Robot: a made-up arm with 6 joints. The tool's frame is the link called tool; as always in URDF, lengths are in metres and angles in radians. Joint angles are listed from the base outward.
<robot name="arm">
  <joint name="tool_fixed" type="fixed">
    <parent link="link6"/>
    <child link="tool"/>
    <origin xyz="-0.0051 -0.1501 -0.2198" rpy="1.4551 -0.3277 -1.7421"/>
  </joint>
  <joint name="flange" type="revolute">
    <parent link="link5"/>
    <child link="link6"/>
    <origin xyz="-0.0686 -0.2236 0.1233" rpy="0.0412 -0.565 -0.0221"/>
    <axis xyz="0 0 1"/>
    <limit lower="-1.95" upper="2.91"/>
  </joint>
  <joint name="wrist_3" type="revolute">
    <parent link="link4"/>
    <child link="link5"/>
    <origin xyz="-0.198 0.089 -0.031" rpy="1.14 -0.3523 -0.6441"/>
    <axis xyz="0 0 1"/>
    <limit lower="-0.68" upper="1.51"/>
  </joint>
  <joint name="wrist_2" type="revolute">
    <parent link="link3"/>
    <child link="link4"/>
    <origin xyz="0.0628 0.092 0.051" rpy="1.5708 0 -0.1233"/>
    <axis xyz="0 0 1"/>
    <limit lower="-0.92" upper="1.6"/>
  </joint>
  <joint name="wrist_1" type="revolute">
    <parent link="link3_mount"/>
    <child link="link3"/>
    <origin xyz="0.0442 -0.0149 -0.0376" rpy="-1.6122 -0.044 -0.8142"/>
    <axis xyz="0 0 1"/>
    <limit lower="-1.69" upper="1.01"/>
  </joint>
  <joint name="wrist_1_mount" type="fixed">
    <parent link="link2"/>
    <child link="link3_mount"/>
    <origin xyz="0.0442 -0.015 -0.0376"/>
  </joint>
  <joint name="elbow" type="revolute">
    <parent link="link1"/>
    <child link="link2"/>
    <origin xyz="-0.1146 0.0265 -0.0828" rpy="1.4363 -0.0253 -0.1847"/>
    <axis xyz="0 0 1"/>
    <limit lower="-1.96" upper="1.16"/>
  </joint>
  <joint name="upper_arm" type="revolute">
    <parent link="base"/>
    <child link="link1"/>
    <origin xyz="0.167 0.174 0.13" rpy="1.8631 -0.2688 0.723"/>
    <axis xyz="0 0 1"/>
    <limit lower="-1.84" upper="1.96"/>
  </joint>
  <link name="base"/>
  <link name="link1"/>
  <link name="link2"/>
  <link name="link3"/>
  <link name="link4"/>
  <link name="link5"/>
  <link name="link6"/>
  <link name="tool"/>
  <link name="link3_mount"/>
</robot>
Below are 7 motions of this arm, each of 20 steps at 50 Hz.
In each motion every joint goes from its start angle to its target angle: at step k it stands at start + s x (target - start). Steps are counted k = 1, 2, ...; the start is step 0. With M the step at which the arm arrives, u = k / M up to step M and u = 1 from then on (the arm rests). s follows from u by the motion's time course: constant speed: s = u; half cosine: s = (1 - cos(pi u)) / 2; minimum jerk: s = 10 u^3 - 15 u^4 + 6 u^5.
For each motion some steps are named. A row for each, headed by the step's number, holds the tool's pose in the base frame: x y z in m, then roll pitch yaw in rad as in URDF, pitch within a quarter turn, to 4 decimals.
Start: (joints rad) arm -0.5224 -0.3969 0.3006 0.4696 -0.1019 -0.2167
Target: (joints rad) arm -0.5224 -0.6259 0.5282 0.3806 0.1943 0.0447
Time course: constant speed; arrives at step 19
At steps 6, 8, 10, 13, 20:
6: 0.2415 0.1972 0.6868 -2.3333 -1.1379 -1.1559
8: 0.2364 0.1956 0.6818 -2.2569 -1.1452 -1.2082
10: 0.2312 0.1940 0.6765 -2.1779 -1.1501 -1.2639
13: 0.2233 0.1915 0.6682 -2.0562 -1.1526 -1.3518
20: 0.2067 0.1865 0.6500 -1.8139 -1.1399 -1.5313

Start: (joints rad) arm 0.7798 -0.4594 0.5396 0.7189 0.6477 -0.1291
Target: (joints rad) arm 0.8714 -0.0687 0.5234 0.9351 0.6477 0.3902
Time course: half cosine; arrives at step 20
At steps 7, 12, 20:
7: -0.2190 0.0694 0.4048 -1.6054 -0.4022 -2.9926
12: -0.1983 0.0957 0.4147 -1.5959 -0.5199 3.0110
20: -0.1684 0.1111 0.4230 -1.5337 -0.6506 2.7521

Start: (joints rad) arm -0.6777 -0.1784 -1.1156 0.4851 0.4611 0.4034
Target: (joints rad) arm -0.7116 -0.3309 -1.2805 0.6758 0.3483 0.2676
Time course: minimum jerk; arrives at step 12
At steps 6, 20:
6: -0.1551 0.5202 0.1907 1.2178 0.0398 2.9354
20: -0.1927 0.5164 0.1864 1.1618 0.0600 2.9455

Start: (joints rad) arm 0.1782 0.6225 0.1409 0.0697 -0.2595 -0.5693
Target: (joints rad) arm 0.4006 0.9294 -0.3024 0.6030 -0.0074 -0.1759
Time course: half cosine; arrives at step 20
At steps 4, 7, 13, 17, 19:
4: 0.0170 -0.1019 0.6486 -2.3131 -0.6543 -1.9793
7: 0.0046 -0.0559 0.6616 -2.2855 -0.7770 -2.1914
13: 0.0389 0.0588 0.6761 -2.0358 -1.1093 -2.8497
17: 0.0847 0.1017 0.6693 -1.6642 -1.2464 2.8974
19: 0.0968 0.1095 0.6663 -1.5353 -1.2676 2.7349

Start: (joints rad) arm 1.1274 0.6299 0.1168 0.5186 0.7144 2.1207
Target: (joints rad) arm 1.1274 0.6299 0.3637 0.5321 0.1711 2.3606
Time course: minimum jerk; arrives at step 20
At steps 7, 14, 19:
7: 0.0074 0.1200 0.2089 -0.4365 0.4164 1.1936
14: -0.0544 0.0874 0.1955 -0.7019 0.1813 1.1261
19: -0.0691 0.0787 0.1857 -0.7675 0.1135 1.1129

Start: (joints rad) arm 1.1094 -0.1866 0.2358 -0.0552 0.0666 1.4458
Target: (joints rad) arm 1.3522 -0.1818 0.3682 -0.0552 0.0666 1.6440
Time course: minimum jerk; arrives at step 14
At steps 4, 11, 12, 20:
4: -0.2091 0.0600 0.1488 -1.6267 0.8412 2.1872
11: -0.1793 0.0789 0.0741 -2.0534 0.7012 1.7606
12: -0.1772 0.0803 0.0701 -2.0733 0.6888 1.7405
20: -0.1761 0.0810 0.0682 -2.0832 0.6824 1.7306

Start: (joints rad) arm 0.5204 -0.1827 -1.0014 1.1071 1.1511 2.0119
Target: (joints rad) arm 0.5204 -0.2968 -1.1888 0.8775 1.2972 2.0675
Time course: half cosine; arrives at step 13
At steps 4, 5, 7, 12, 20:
4: 0.0544 0.2025 0.1825 -2.9438 0.8297 -1.9512
5: 0.0537 0.1978 0.1845 -2.9355 0.7842 -1.9410
7: 0.0528 0.1881 0.1899 -2.9175 0.6827 -1.9213
12: 0.0525 0.1729 0.2033 -2.8856 0.5007 -1.8940
20: 0.0525 0.1724 0.2038 -2.8845 0.4945 -1.8932

